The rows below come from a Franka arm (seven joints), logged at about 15 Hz.
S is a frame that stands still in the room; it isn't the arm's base.
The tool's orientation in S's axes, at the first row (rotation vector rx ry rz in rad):
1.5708, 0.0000, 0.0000
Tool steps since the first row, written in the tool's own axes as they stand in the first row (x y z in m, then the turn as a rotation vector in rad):
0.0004, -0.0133, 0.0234, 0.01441, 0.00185, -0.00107
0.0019, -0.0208, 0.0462, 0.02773, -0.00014, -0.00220
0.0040, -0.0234, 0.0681, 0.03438, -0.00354, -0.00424
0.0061, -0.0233, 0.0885, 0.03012, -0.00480, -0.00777
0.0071, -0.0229, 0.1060, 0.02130, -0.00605, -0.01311
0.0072, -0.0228, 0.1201, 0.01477, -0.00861, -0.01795
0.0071, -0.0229, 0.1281, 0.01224, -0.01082, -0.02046
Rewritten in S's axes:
0.0004, -0.0234, -0.0133, 0.01441, 0.00107, 0.00185
0.0019, -0.0462, -0.0208, 0.02773, 0.00220, -0.00014
0.0040, -0.0681, -0.0234, 0.03438, 0.00424, -0.00354
0.0061, -0.0885, -0.0233, 0.03012, 0.00777, -0.00480
0.0071, -0.1060, -0.0229, 0.02130, 0.01311, -0.00605
0.0072, -0.1201, -0.0228, 0.01477, 0.01795, -0.00861
0.0071, -0.1281, -0.0229, 0.01224, 0.02046, -0.01082

